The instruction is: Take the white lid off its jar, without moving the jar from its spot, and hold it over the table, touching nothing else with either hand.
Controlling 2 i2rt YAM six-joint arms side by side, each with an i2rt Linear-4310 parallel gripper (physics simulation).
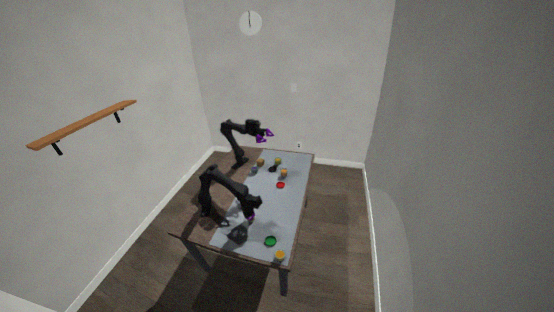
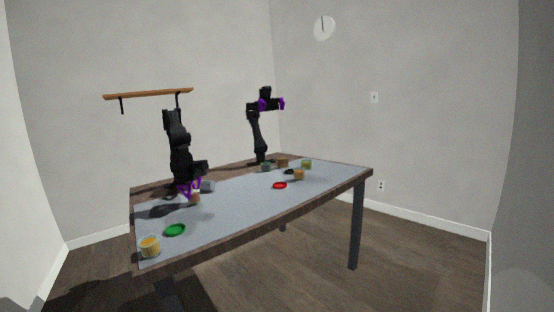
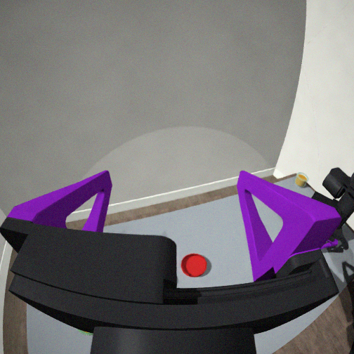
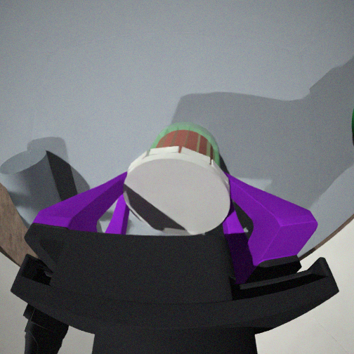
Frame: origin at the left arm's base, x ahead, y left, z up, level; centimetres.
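Where they show: left gripper, fingertip midpoint: point(image 1: 270, 138) point(image 2: 275, 104); right gripper, fingertip midpoint: point(image 1: 249, 216) point(image 2: 193, 195); left arm's base, link origin: point(image 1: 240, 163); right arm's base, link origin: point(image 1: 206, 206).
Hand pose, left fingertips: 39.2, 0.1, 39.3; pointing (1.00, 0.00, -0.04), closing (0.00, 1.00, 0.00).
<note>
Things, the pixels of their top centre, and the offset from my left fingertips, as dx, dy, dz.
- jar with red contents, top centre: point(image 2: 192, 189) +12.8, -45.8, -32.6
- grey cylinder, top centre: point(image 2: 206, 180) -1.7, -39.4, -33.6
- green lid, top centre: point(image 2: 175, 228) point(image 1: 270, 240) +34.1, -52.3, -38.1
- yellow jar, top centre: point(image 2: 147, 239) point(image 1: 279, 253) +45.3, -58.4, -34.1
- red lid, top centre: point(image 2: 279, 184) point(image 1: 280, 184) +11.2, -5.3, -38.1
- orange jar, top centre: point(image 2: 298, 168) point(image 1: 283, 169) +6.8, +7.4, -33.3
The white lid point(image 4: 185, 192) lies between the fingers of my right gripper point(image 4: 174, 178) point(image 2: 191, 190) point(image 1: 251, 217), which is shut on it, one finger at each side of its rim. The jar with red contents point(image 4: 182, 140) point(image 2: 194, 199) is directly under the lid; no gap shows between them. Whether the jar's base touches the mat I cannot tell. My left gripper point(image 3: 174, 177) point(image 1: 266, 136) point(image 2: 272, 104) is wide open and empty, high above the far end of the table.
A grey cylinder point(image 2: 207, 186) point(image 4: 25, 175) lies near the jar. A green lid point(image 1: 270, 241) point(image 2: 175, 229) and a yellow jar point(image 1: 280, 255) point(image 2: 149, 246) are at the near end. A red lid point(image 1: 280, 185) point(image 2: 280, 185) point(image 3: 194, 265), an orange jar point(image 1: 284, 173) point(image 2: 299, 174) and other objects are farther off.
</note>
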